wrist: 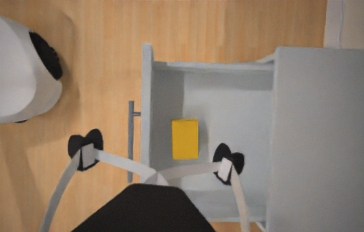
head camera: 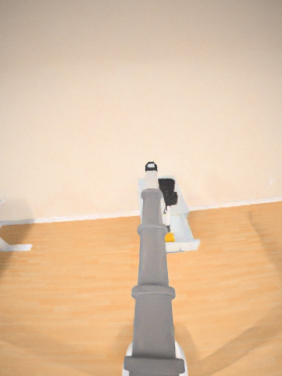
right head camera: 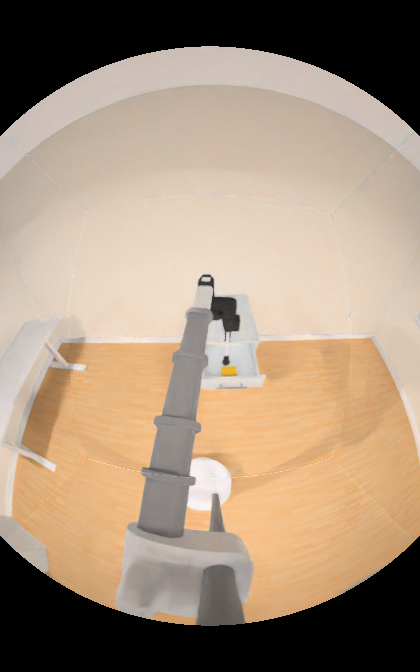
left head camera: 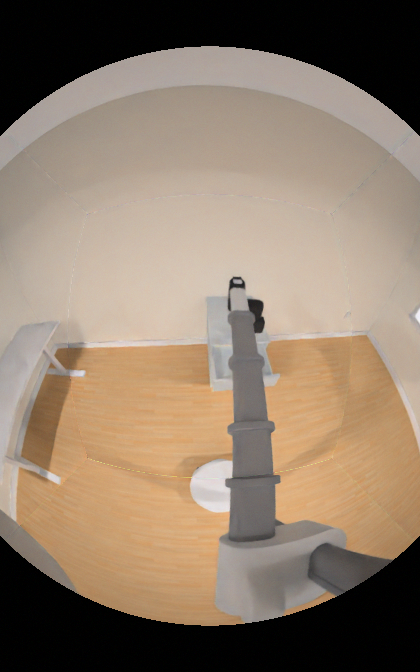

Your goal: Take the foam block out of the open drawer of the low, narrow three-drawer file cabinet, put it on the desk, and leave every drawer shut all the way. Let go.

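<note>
The grey-white file cabinet point(head camera: 181, 206) point(left head camera: 217, 315) point(right head camera: 247, 320) point(wrist: 320, 140) stands against the wall. One drawer point(right head camera: 255, 382) point(wrist: 147, 75) is pulled out, with a bar handle on its front. The yellow foam block point(head camera: 169, 237) point(right head camera: 229, 371) point(wrist: 185, 139) lies inside it near the front panel; the arm hides it in the left head camera view. My gripper point(wrist: 159, 149) is open and empty above the drawer. In the wrist view one fingertip is over the drawer interior, the other beyond its front, and the block lies above the line between them. The lower drawers are hidden. The desk point(left head camera: 25, 350) point(right head camera: 30, 345) is at the left.
The extended arm point(head camera: 152, 260) point(left head camera: 250, 400) point(right head camera: 185, 395) reaches toward the cabinet and covers part of it. My round white base point(left head camera: 210, 487) point(right head camera: 210, 482) point(wrist: 25, 75) is on the floor in front of the drawer. The desk's legs and feet stand at the left.
</note>
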